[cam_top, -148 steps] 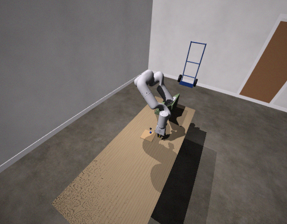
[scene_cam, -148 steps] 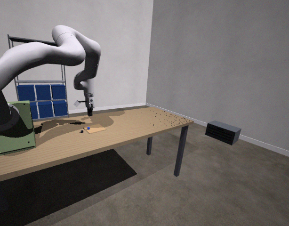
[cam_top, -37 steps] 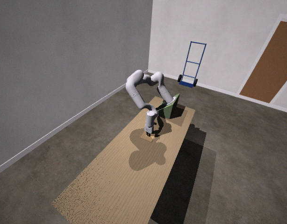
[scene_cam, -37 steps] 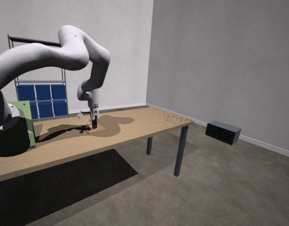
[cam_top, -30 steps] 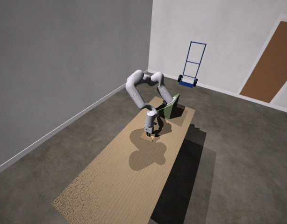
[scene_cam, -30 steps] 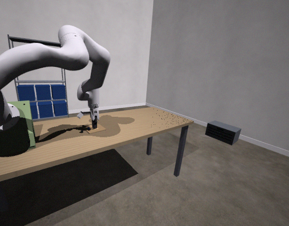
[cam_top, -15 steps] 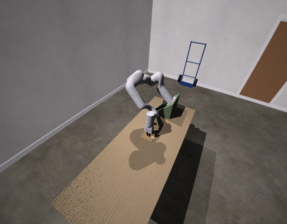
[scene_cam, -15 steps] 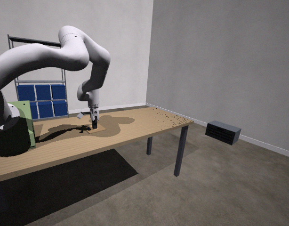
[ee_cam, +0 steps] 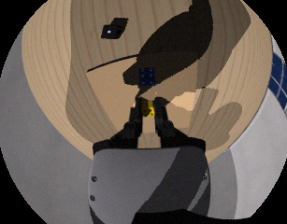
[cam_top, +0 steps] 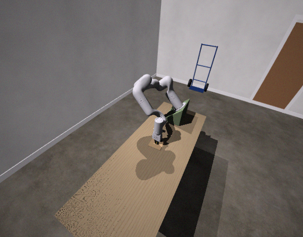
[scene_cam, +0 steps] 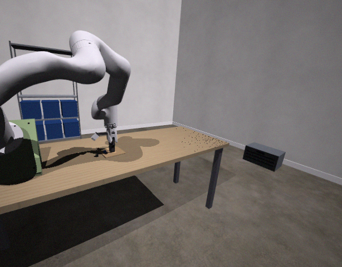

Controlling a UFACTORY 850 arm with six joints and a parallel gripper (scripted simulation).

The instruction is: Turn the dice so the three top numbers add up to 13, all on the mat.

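My hand is 1 cm above the yellow die. The rest, counted from my hand: black die (10 cm behind, 3 cm to the right, 2 cm below); then blue die (5 cm behind, 1 cm below); then tan mat (2 cm below).
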